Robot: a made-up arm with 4 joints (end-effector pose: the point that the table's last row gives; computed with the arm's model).
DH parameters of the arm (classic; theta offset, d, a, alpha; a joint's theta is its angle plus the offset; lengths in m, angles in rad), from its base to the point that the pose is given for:
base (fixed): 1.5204 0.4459 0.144 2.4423
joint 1: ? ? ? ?
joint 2: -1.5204 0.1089 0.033 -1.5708
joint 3: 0 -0.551 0.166 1.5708
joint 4: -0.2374 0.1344 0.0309 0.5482
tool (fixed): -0.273 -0.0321 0 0
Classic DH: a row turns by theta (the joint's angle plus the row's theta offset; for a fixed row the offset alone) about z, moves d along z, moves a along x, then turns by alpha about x.
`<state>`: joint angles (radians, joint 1 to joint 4).
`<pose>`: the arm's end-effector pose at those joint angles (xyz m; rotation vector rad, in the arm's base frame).
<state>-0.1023 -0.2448 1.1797 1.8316</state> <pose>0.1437 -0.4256 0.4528 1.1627 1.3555 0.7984</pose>
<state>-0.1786 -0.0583 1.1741 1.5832</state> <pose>0.2775 -0.3793 0.4695 0.8602 1.5243 0.6794</pose>
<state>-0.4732 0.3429 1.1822 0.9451</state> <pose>0.5382 -0.1346 0.4925 -0.0625 1.6248 0.3977</pose>
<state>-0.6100 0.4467 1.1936 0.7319</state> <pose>0.5879 -0.0260 0.4862 -0.3918 1.5485 0.3213</pose>
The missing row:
joint 1: 0 0.056 -0.0251 -2.4423
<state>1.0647 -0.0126 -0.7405 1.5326</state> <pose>-0.3485 -0.3308 0.3070 0.4681 -0.5931 0.1236</pose>
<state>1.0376 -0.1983 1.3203 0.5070</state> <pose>-0.2644 -0.1754 0.0203 1.7259 1.2480 -0.6499</pose>
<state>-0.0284 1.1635 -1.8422 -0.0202</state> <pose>0.4991 -0.1968 0.6820 1.7670 -1.0071 0.9203</pose>
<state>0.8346 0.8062 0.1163 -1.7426</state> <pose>0.3114 -0.4623 0.3595 0.8398 -0.0155 -2.1067</pose>
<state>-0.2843 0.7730 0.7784 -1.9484</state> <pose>0.6590 -0.0006 0.5087 -0.4426 -0.4950 -1.2944</pose>
